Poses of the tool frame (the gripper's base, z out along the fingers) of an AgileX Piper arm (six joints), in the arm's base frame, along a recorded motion.
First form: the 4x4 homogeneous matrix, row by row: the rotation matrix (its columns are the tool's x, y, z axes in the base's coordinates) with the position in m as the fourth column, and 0 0 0 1 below. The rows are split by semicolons.
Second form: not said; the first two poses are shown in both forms.
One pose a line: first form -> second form
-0.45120 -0.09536 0.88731 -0.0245; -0.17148 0.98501 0.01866 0.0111; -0.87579 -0.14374 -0.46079 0.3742; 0 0 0 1 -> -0.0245 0.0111 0.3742 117.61 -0.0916 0.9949 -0.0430
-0.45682 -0.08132 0.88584 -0.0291; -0.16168 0.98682 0.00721 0.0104; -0.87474 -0.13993 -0.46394 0.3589; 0 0 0 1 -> -0.0291 0.0104 0.3589 117.84 -0.0832 0.9955 -0.0454
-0.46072 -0.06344 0.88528 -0.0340; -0.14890 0.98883 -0.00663 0.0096; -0.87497 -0.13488 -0.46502 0.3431; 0 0 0 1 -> -0.0340 0.0096 0.3431 117.93 -0.0726 0.9962 -0.0484
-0.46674 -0.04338 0.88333 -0.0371; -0.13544 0.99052 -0.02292 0.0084; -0.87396 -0.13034 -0.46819 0.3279; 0 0 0 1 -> -0.0371 0.0084 0.3279 118.18 -0.0609 0.9968 -0.0522
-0.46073 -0.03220 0.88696 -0.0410; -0.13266 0.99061 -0.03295 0.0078; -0.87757 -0.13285 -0.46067 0.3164; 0 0 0 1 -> -0.0410 0.0078 0.3164 117.74 -0.0564 0.9968 -0.0568
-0.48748 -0.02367 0.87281 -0.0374; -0.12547 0.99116 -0.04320 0.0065; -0.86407 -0.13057 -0.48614 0.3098; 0 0 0 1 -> -0.0374 0.0065 0.3098 119.42 -0.0502 0.9970 -0.0584
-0.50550 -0.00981 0.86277 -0.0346; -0.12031 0.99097 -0.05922 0.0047; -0.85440 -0.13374 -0.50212 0.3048; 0 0 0 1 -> -0.0346 0.0047 0.3048 120.55 -0.0433 0.9970 -0.0642
